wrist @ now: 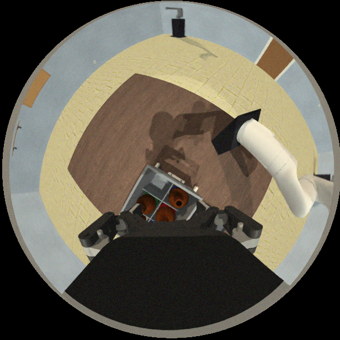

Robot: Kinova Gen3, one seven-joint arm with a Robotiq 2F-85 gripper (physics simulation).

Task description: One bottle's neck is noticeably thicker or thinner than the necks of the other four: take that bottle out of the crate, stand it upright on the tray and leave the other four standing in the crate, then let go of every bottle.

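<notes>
The grey crate (pixel 136 190) shows low in the wrist view, partly hidden by the gripper. Three brown bottles show in its compartments: one bottle (pixel 178 196) at the right with its dark mouth visible, one bottle (pixel 146 203) at the left, and one bottle (pixel 165 214) lower down, cut off by the gripper body. The compartment in the upper corner holds no bottle. The other bottles are hidden or out of view, and the neck widths cannot be compared here. My gripper (pixel 169 208) is open and empty, its fingers spread to either side over the crate. The tray does not show.
The crate stands on a brown table (pixel 110 135). Shadows of the arm fall beyond the crate. A white arm-like shape (pixel 272 155) with a black block (pixel 234 134) stands at the right. A black stand (pixel 178 27) is far off at the top.
</notes>
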